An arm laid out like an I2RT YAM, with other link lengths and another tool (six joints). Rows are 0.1 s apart.
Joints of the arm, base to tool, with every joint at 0 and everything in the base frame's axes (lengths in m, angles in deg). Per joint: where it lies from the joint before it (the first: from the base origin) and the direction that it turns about. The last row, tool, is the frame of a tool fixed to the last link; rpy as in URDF.
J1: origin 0 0 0.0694 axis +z
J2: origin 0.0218 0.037 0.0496 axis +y
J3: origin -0.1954 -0.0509 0 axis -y
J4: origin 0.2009 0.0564 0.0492 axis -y
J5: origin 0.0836 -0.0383 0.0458 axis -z
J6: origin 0.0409 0 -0.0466 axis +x
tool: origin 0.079 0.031 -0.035 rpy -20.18 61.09 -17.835
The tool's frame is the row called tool.
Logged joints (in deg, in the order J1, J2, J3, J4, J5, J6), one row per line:
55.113 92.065 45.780 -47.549 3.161 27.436
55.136 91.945 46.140 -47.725 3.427 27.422
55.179 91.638 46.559 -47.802 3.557 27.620
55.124 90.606 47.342 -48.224 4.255 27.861
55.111 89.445 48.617 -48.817 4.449 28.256
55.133 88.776 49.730 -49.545 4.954 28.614
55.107 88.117 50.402 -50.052 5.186 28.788
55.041 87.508 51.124 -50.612 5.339 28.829
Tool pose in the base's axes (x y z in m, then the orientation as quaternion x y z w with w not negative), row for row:
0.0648 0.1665 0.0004 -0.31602 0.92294 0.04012 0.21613
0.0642 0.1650 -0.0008 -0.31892 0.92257 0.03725 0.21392
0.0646 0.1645 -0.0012 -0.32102 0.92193 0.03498 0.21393
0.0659 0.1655 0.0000 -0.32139 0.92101 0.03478 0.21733
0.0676 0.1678 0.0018 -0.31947 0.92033 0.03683 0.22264
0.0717 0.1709 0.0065 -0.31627 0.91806 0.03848 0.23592
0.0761 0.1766 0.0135 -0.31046 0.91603 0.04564 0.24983
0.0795 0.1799 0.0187 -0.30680 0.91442 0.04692 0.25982
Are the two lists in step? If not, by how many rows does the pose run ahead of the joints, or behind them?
The pose runs 2 rows behind the joints: the pose in row i belongs to the joints in row i - 2.
